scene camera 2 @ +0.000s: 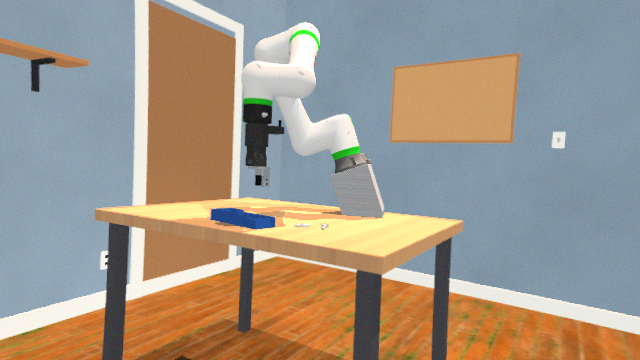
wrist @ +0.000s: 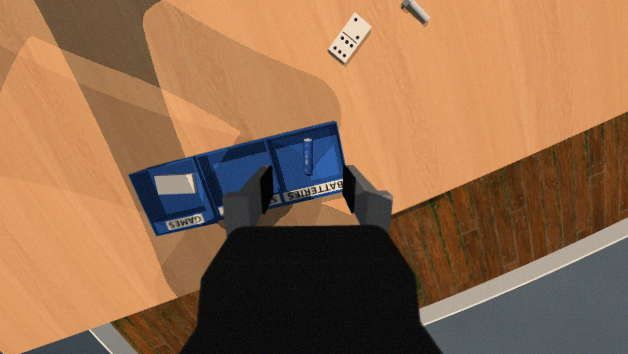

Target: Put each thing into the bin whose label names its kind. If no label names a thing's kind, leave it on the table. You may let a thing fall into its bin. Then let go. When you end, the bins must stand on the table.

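Seen in the pictures: gripper, between the fingertips: (scene camera 2: 261,186) (wrist: 307,179); arm's base, origin of its link: (scene camera 2: 351,169).
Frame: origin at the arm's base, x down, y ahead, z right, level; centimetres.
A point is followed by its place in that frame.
Observation:
A blue three-part bin tray (scene camera 2: 242,218) @[x 17.1, y 61.7, z 5.9 cm] (wrist: 210,197) @[x 16.4, y 57.0, z 15.2 cm] stands on the table. In the wrist view, a blue battery (wrist: 308,156) @[x 18.0, y 57.2, z 2.4 cm] lies in the BATTERIES compartment at the right. A whitish block (wrist: 172,184) @[x 18.3, y 53.9, z 20.1 cm] lies in the GAMES compartment at the left. The middle compartment's label is mostly hidden by a finger. A white domino (scene camera 2: 302,225) @[x 19.3, y 47.2, z -8.0 cm] (wrist: 350,39) @[x 19.0, y 46.4, z -7.2 cm] and a grey bolt (wrist: 417,12) @[x 19.0, y 46.3, z -15.5 cm] lie on the table outside the bins. My gripper (scene camera 2: 262,181) @[x 6.3, y 56.8, z 2.4 cm] (wrist: 307,179) @[x 6.3, y 56.8, z 2.4 cm] is open and empty, above the tray, its fingers on either side of the BATTERIES label.
Small pale items (scene camera 2: 324,226) @[x 18.7, y 46.0, z -16.1 cm] lie beside the domino in the scene view, too small to tell apart. The arm's grey base block (scene camera 2: 358,192) @[x 9.5, y 6.2, z -7.5 cm] stands at the table's back right. The table edge (wrist: 450,192) @[x 19.7, y 69.3, z -14.1 cm] runs close behind the bins in the wrist view.

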